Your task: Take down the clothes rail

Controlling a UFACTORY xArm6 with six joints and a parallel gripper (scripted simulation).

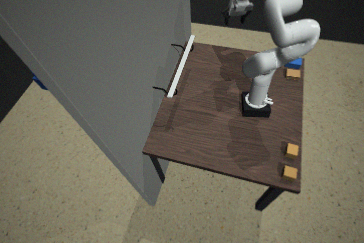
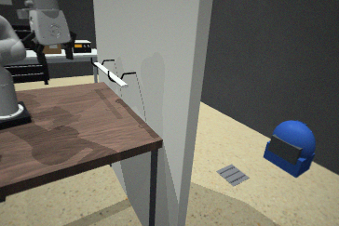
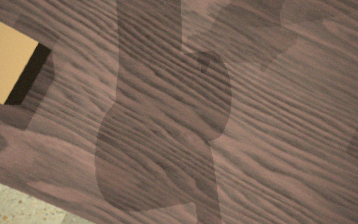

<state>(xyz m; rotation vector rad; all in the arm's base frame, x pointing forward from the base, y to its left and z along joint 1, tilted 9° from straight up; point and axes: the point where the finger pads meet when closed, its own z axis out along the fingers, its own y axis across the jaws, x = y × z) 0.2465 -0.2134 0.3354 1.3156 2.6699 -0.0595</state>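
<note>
Right now my hand is 19 cm short of the white clothes rail, 30 cm to the right of it and 13 cm above it. The rest, counted from my hand: blue object (39 cm behind, 14 cm to the right, 31 cm below); then grey wall (30 cm ahead, 37 cm to the left, 9 cm above).
</note>
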